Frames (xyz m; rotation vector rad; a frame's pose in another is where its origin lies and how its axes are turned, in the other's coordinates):
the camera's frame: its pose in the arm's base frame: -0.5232 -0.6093 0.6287 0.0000 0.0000 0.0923
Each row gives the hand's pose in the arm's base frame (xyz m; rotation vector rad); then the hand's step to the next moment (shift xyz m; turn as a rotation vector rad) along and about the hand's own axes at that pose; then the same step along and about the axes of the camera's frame.
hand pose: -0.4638 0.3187 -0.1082 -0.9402 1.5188 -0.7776
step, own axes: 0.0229 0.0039 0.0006 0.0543 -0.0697 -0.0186
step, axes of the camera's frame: -0.0028 -0.0183 -0.0141 -0.0185 -0.0795 0.0387
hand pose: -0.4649 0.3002 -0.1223 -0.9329 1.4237 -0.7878
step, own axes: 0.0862 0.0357 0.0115 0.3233 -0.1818 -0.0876
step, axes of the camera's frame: 0.0045 -0.0608 -0.0716 -0.0982 -0.3676 0.0215
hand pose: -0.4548 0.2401 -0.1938 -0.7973 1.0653 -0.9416
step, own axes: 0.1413 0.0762 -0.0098 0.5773 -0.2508 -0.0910
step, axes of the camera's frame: 0.0269 -0.1031 -0.1205 -0.0926 -0.6291 -0.0079
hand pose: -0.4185 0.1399 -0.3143 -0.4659 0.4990 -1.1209
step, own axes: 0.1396 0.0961 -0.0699 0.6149 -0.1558 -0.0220
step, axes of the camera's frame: 0.0673 -0.1082 -0.1318 0.0305 -0.6338 -0.0137
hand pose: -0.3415 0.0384 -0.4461 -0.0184 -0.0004 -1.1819
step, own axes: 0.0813 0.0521 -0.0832 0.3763 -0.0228 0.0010
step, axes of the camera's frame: 0.0727 -0.0637 -0.0831 0.0882 -0.3665 0.0051
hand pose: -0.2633 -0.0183 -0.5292 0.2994 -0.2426 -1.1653
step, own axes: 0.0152 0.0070 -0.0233 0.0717 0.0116 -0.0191
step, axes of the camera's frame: 0.0187 -0.0109 -0.0188 0.0377 -0.0639 -0.0114
